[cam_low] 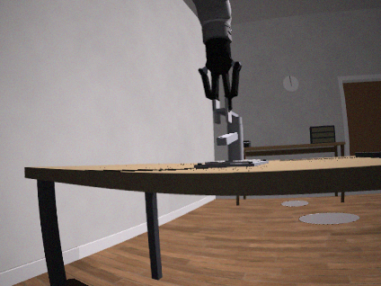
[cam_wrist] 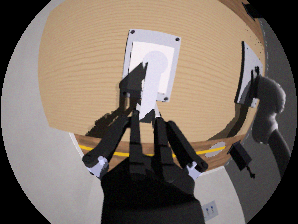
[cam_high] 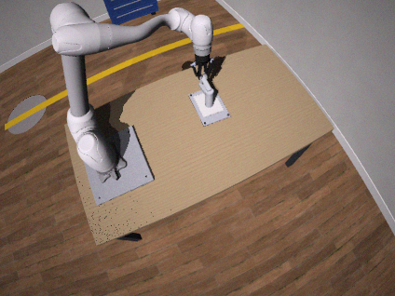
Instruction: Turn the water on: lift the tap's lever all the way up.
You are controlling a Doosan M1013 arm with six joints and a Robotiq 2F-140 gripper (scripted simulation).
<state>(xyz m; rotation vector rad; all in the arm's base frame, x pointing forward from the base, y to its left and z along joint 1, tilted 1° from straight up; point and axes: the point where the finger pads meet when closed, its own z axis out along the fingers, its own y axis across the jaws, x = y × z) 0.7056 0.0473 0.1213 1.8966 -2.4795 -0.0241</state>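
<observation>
Right now my hand is 1 cm past the lever and 4 cm to the left of it.
</observation>
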